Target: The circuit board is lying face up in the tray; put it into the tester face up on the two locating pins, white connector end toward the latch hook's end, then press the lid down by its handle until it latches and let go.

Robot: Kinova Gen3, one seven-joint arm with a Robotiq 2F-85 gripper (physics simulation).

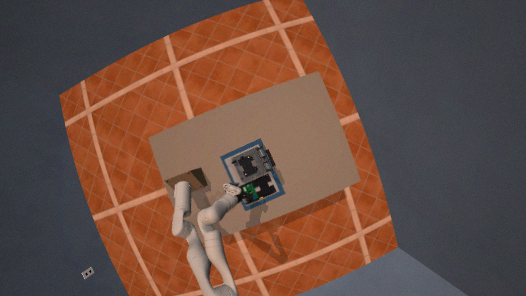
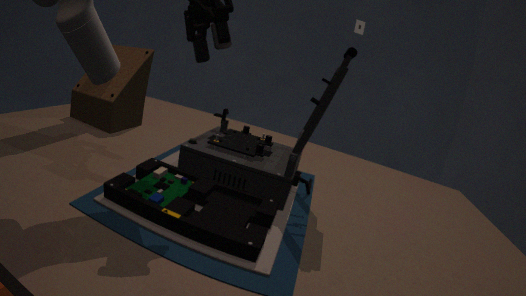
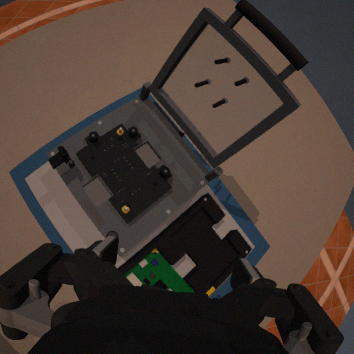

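Pixels of known places: gripper, fingertip midpoint: (image 1: 245, 188) (image 2: 212, 55) (image 3: 175, 261); arm's base at its link origin: (image 1: 183, 185) (image 2: 105, 71).
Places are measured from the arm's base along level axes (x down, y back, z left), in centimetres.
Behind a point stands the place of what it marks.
The green circuit board (image 1: 250, 190) {x 10.8, y -39.2, z -13.5 cm} (image 2: 161, 185) {x 10.7, y -38.7, z -14.7 cm} (image 3: 160, 272) {x 11.1, y -40.0, z -12.7 cm} lies face up in the black tray (image 1: 267, 187) {x 11.2, y -50.6, z -14.2 cm} (image 2: 220, 221) {x 11.2, y -49.1, z -15.1 cm} (image 3: 189, 235) {x 11.2, y -47.1, z -10.0 cm}. The grey tester (image 1: 235, 170) {x 12.4, y -32.4, z 1.5 cm} (image 2: 235, 167) {x 7.8, y -45.2, z -5.2 cm} (image 3: 140, 225) {x 7.0, y -40.2, z -4.7 cm} stands behind the tray, its two brass-ringed locating pins (image 3: 120, 131) {x 5.7, y -43.3, z 8.1 cm} (image 3: 125, 209) {x 5.3, y -39.1, z -2.0 cm} bare. Its lid (image 2: 320, 106) {x -4.1, y -54.4, z -2.1 cm} (image 3: 256, 131) {x -5.2, y -54.3, z -1.5 cm} stands open and nearly upright, with the handle (image 2: 351, 52) {x -13.7, y -56.6, z 1.3 cm} (image 3: 270, 33) {x -13.9, y -55.1, z 5.5 cm} at the top. The latch hook (image 2: 223, 117) {x 4.1, y -34.8, z 6.9 cm} (image 3: 57, 158) {x 3.9, y -33.8, z 7.4 cm} is at the tester's opposite end. My gripper (image 1: 242, 192) {x -7.8, y -38.7, z -7.7 cm} (image 2: 211, 46) {x -7.8, y -38.7, z -7.7 cm} (image 3: 175, 261) {x -7.8, y -38.7, z -7.7 cm} is open and empty, high above the board's end of the tray.
Tester and tray sit on a light base plate over a blue mat (image 1: 281, 189) {x 12.8, y -59.4, z -18.1 cm} (image 2: 290, 257) {x 12.8, y -58.7, z -14.0 cm} (image 3: 24, 182) {x 12.8, y -26.4, z 9.7 cm} on the tan table (image 1: 312, 121) {x 13.0, y -90.9, z 22.0 cm} (image 2: 386, 228) {x 13.0, y -71.8, z 4.5 cm}. The arm's wooden mounting block (image 1: 191, 178) {x -2.6, y -7.4, z 3.7 cm} (image 2: 114, 95) {x 4.2, y -9.9, z -3.0 cm} stands at the table's left.
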